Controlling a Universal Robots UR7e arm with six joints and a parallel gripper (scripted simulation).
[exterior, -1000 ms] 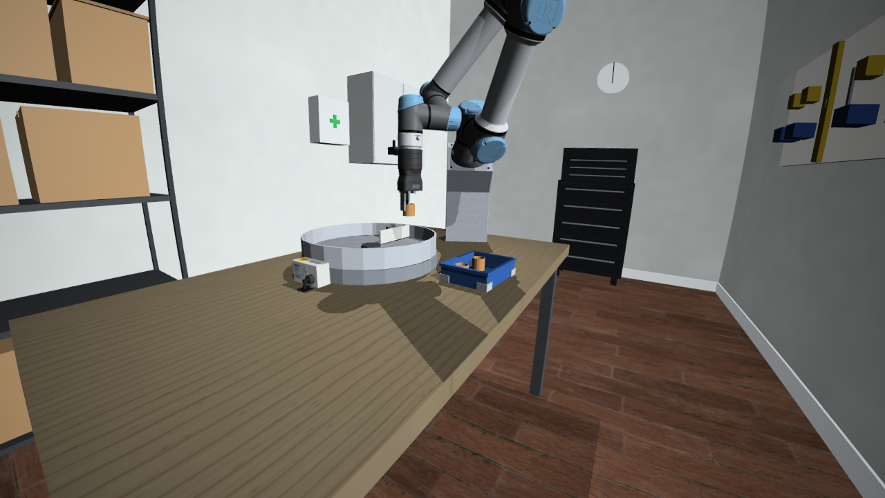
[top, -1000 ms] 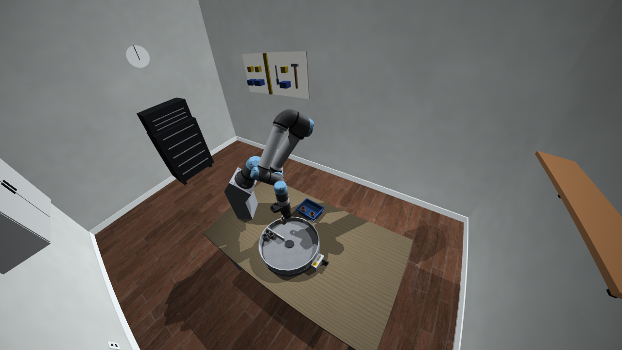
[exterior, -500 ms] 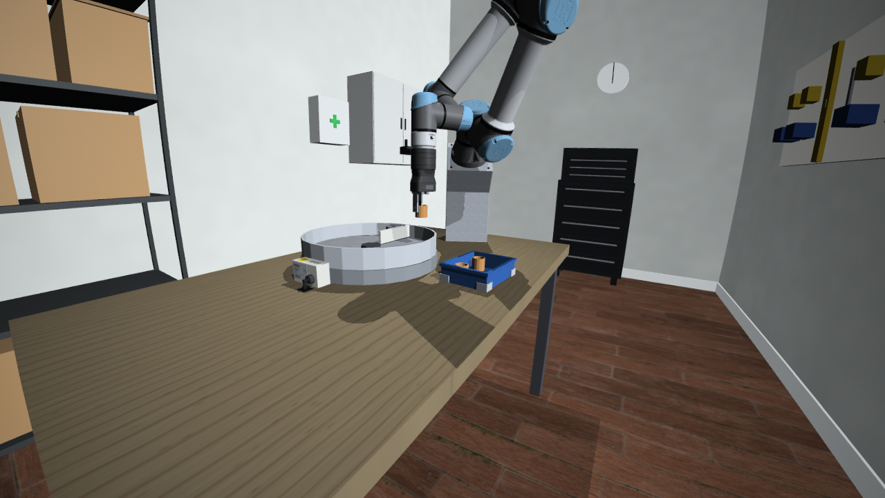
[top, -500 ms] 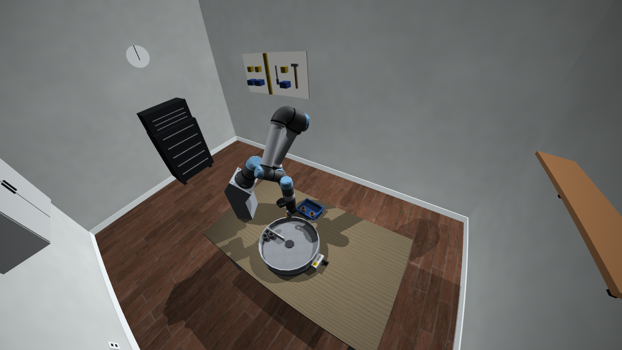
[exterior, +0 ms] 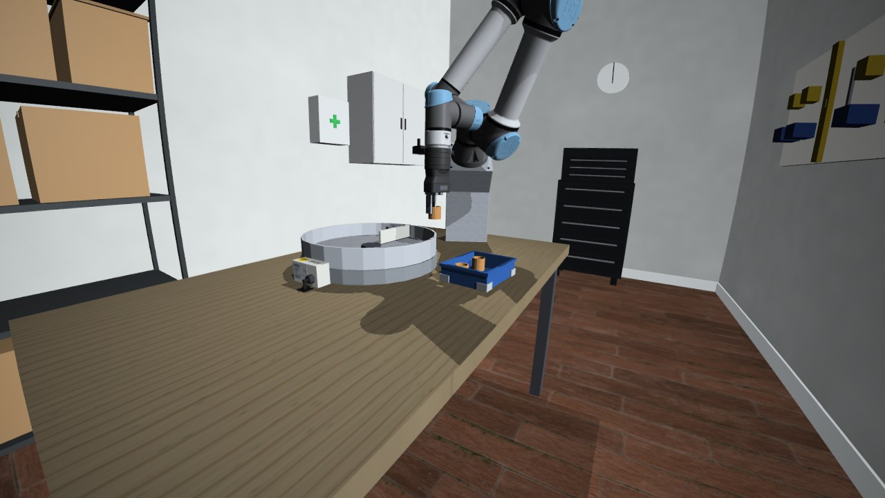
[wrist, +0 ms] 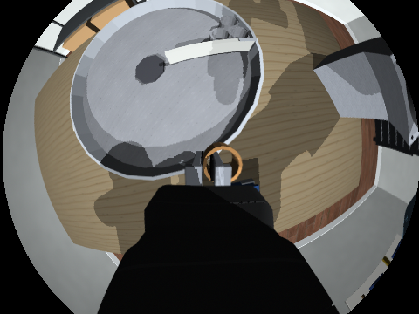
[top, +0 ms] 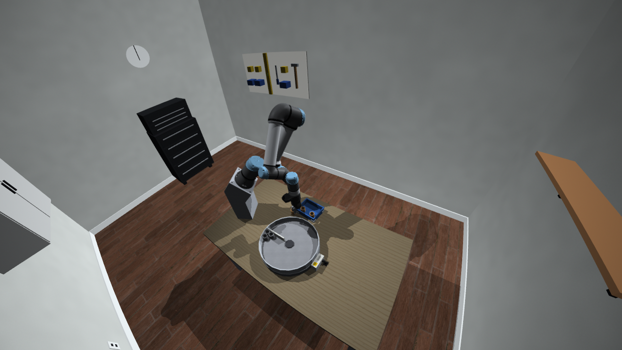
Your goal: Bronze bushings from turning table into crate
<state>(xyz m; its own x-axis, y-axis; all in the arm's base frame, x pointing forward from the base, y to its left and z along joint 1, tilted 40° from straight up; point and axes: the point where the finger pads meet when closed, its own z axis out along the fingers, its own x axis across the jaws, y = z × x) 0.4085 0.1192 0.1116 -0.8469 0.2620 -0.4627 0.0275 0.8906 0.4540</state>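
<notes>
The blue crate lies 170 mm to the left of my hand, 160 mm below it and 30 mm behind it. Also, from my hand: round grey turning table 160 mm to the right, 130 mm below, 110 mm ahead.
</notes>
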